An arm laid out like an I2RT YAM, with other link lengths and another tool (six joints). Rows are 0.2 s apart.
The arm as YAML. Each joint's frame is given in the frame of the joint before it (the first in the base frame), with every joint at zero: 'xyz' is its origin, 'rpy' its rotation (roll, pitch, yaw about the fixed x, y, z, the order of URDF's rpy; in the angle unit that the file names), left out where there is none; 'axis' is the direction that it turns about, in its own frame. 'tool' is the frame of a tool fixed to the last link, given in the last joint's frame.
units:
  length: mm
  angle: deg
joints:
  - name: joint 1
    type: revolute
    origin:
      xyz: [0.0, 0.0, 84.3]
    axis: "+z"
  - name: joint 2
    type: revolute
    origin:
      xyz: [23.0, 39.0, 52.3]
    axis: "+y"
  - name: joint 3
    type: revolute
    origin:
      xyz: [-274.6, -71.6, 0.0]
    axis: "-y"
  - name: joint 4
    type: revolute
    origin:
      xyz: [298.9, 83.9, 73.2]
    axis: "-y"
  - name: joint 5
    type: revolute
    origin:
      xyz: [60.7, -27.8, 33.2]
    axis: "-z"
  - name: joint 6
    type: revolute
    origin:
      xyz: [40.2, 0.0, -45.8]
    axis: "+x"
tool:
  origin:
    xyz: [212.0, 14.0, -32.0]
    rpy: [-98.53, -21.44, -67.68]
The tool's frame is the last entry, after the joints.
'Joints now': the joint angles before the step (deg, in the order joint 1, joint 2, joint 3, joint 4, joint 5, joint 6). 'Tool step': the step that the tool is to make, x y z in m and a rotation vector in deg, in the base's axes. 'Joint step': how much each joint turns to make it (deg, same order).
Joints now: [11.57 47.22 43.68 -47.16 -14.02 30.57]
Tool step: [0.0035 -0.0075 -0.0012 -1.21 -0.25 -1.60]
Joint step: [0.01 -0.11 0.07 -0.07 1.97 0.47]
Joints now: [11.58 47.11 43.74 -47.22 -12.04 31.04]
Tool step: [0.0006 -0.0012 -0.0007 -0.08 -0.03 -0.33]
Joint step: [-0.07 -0.08 -0.15 0.11 0.23 0.15]
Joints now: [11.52 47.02 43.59 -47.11 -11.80 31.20]
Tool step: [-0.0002 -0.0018 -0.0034 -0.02 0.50 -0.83]
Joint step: [0.00 -0.01 -0.41 0.05 0.46 0.70]
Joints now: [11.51 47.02 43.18 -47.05 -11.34 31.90]
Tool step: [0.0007 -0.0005 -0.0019 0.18 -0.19 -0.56]
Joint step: [0.08 -0.42 -0.69 0.60 0.30 0.60]
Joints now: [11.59 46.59 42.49 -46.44 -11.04 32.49]
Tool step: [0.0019 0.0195 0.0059 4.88 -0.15 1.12]
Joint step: [-0.04 0.32 -0.79 2.75 -4.38 2.24]
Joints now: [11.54 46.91 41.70 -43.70 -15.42 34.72]
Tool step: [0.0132 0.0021 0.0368 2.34 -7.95 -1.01]
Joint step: [-0.01 -5.01 -0.20 3.78 0.22 1.24]
